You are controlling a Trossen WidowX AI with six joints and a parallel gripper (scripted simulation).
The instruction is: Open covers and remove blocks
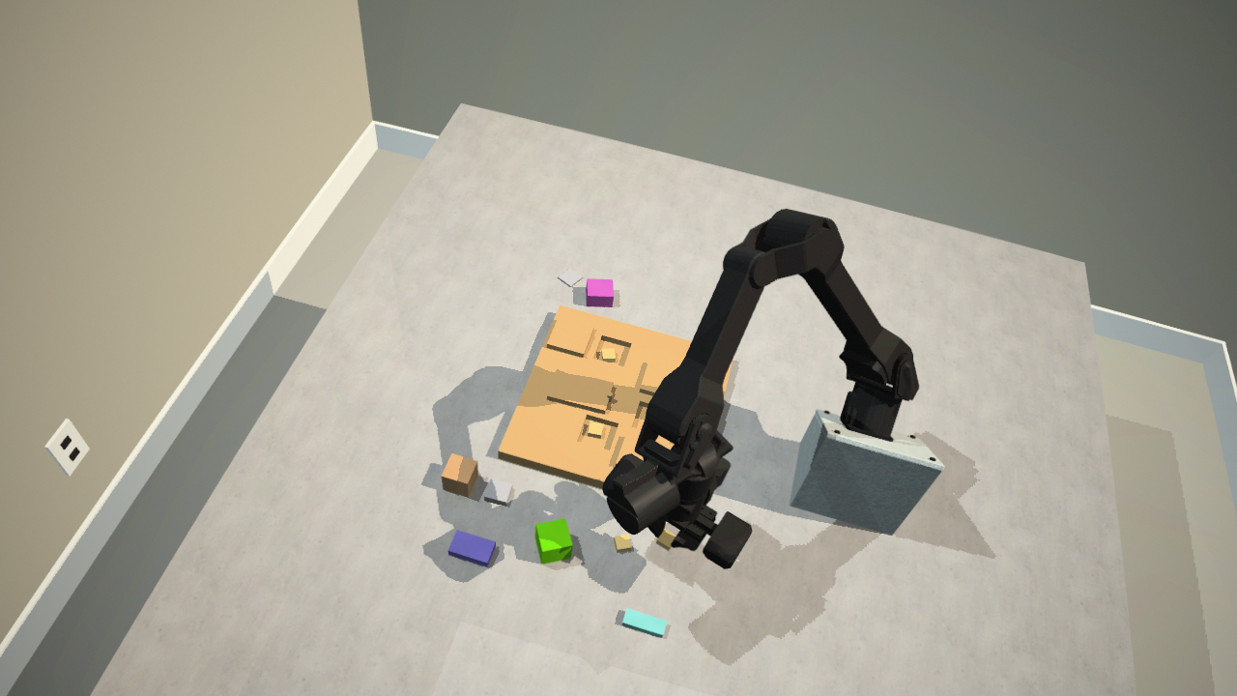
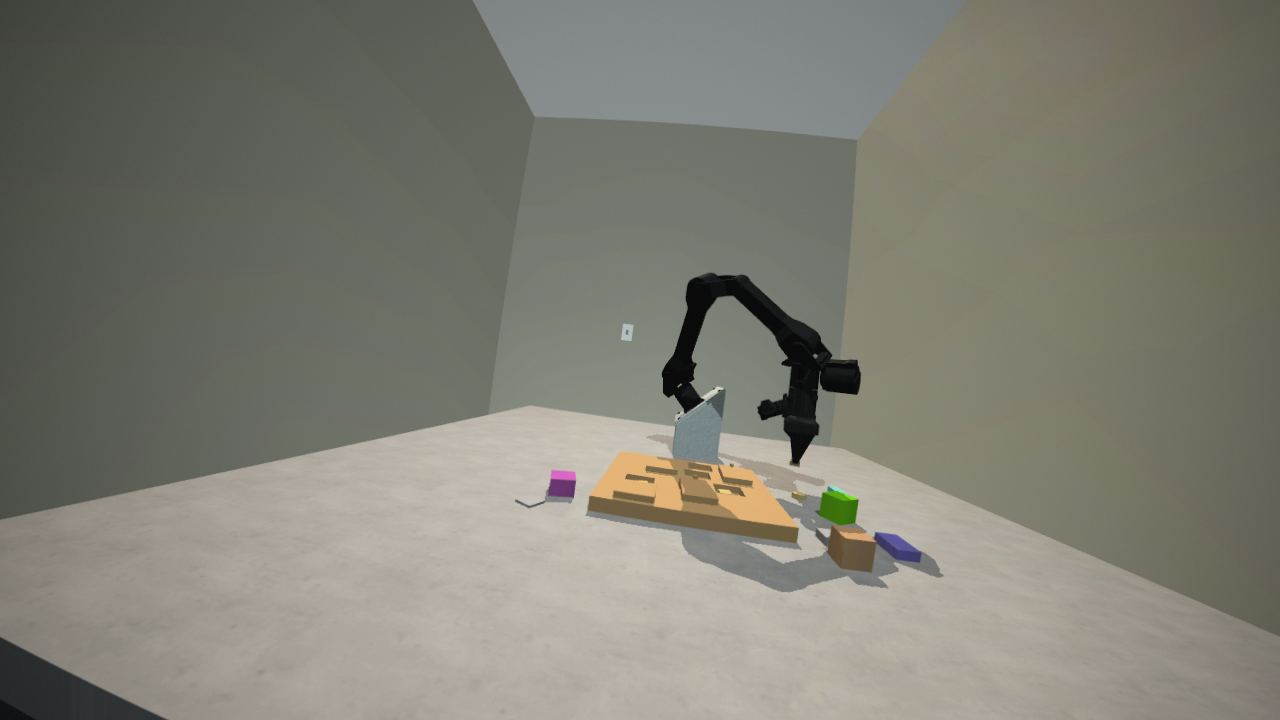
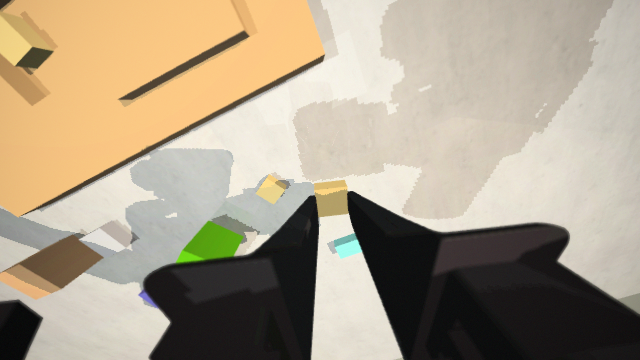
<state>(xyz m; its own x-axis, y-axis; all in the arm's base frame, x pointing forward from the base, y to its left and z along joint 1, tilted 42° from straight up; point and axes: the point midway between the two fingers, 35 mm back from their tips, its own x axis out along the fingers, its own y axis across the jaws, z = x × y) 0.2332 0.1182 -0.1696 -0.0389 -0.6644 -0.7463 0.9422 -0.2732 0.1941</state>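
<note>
The cyan block is 10 cm to the left of my gripper tip and 5 cm below it. Also, from my gripper tip: grey block: 24 cm ahead, 3 cm to the right, 5 cm below; then purple block: 25 cm ahead, 6 cm to the left, 5 cm below; then green block: 15 cm ahead, 3 cm to the left, 4 cm below.
</note>
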